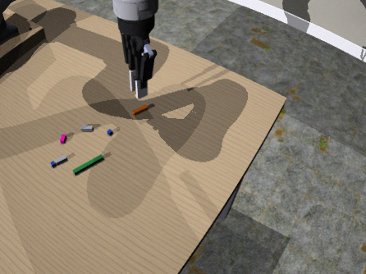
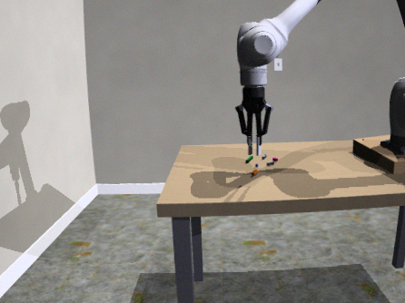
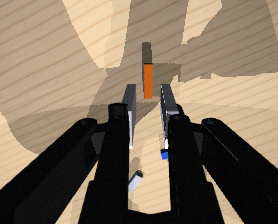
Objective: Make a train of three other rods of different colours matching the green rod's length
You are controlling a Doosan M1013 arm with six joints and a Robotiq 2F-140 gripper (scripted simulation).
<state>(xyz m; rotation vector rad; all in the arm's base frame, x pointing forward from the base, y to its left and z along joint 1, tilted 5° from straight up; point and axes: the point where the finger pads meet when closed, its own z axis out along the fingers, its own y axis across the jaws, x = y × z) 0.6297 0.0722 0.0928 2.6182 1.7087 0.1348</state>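
Right now my hand is 100 mm above the orange rod. The rest, counted from my hand: magenta rod: 180 mm to the right, 100 mm below, 100 mm behind; green rod: 200 mm to the right, 100 mm below.
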